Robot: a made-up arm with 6 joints. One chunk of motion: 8 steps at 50 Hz.
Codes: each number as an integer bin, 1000 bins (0 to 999) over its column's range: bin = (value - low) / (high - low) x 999, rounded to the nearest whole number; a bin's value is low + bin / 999 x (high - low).
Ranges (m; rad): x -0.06..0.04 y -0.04..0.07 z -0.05..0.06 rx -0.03..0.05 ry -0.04..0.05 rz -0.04..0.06
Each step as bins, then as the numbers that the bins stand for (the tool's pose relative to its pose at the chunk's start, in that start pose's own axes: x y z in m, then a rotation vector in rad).
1 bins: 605 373 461 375 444 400
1 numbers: 0.0006 0.0011 0.0008 0.0000 0.0000 0.0000
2 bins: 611 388 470 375 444 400
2 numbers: 0.0012 0.0027 0.0018 0.0000 0.0000 0.0000
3 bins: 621 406 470 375 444 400
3 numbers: 0.0022 0.0047 0.0018 0.0000 0.0000 0.0000
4 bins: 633 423 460 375 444 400
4 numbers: 0.0034 0.0066 0.0007 0.0000 0.0000 0.0000
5 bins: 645 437 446 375 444 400
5 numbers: 0.0046 0.0081 -0.0009 0.0000 0.0000 0.0000
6 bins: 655 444 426 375 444 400
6 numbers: 0.0056 0.0089 -0.0031 0.0000 0.0000 0.0000
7 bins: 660 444 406 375 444 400
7 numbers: 0.0061 0.0089 -0.0053 0.0000 0.0000 0.0000
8 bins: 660 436 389 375 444 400
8 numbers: 0.0061 0.0080 -0.0072 0.0000 0.0000 0.0000
